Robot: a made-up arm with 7 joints.
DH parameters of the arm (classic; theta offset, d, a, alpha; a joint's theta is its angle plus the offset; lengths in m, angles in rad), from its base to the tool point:
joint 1: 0 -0.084 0.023 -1.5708
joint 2: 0 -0.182 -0.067 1.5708
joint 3: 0 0.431 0.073 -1.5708
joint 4: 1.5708 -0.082 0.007 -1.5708
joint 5: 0 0.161 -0.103 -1.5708
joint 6: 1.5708 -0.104 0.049 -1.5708
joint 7: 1.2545 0 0.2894 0
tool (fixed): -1.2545 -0.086 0 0
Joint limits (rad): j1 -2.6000..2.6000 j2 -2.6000..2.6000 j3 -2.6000..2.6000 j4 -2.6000..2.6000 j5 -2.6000..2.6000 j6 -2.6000..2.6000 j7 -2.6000..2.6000
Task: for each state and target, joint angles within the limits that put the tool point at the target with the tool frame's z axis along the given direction. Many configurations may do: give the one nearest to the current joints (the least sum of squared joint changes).
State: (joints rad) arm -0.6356 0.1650 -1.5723 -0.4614 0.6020 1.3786 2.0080
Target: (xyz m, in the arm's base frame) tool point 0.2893 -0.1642 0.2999 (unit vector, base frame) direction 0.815 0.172 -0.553
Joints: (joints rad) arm -0.5244 1.1007 -2.0087 0.0041 0.9999 0.9859 2.6000
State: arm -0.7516 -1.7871 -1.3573 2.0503 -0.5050 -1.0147 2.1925
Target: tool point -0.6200 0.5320 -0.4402 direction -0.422 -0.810 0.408
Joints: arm -1.3956 -1.9213 -1.0916 1.8061 -0.1854 -0.7310 2.5934
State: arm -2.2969 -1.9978 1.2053 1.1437 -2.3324 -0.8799 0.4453
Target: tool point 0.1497 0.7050 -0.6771 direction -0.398 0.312 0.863
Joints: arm -2.5312 -2.6000 0.4678 0.9455 -2.2053 -0.7750 0.8736
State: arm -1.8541 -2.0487 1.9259 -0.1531 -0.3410 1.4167 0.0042
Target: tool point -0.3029 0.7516 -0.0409 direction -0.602 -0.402 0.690
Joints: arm -1.6715 -1.5260 2.3741 -0.5757 -0.6131 1.4120 -0.0457
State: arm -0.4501 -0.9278 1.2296 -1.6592 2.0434 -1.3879 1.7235
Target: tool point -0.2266 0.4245 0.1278 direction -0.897 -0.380 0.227
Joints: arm -0.5497 -0.9960 1.1269 -2.3239 2.1387 -1.8525 1.9771
